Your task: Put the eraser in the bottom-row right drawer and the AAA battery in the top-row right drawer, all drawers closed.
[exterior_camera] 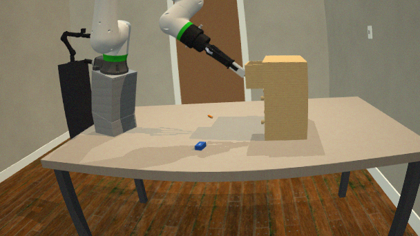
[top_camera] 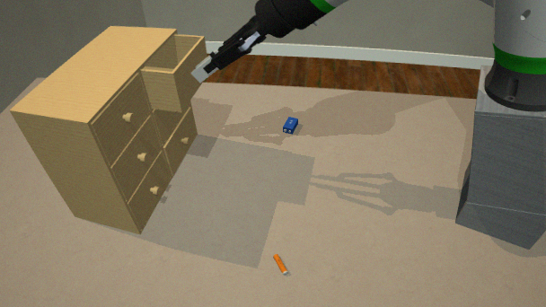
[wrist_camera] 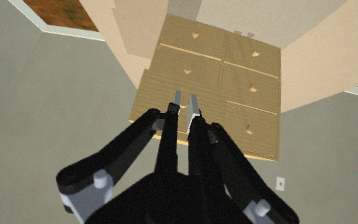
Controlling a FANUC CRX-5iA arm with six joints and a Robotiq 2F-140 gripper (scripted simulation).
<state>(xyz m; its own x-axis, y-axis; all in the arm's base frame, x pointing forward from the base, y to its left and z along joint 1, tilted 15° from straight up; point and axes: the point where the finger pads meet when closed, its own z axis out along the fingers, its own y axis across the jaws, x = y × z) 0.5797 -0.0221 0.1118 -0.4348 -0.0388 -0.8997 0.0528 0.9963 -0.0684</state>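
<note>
Now: the orange AAA battery 260 mm below my hand, 250 mm to the left of it and 180 mm behind it. The rest, counted from my hand: white eraser (250 mm below, 220 mm ahead, 40 mm to the left); then small blue block (260 mm below, 140 mm to the right, 140 mm behind).
</note>
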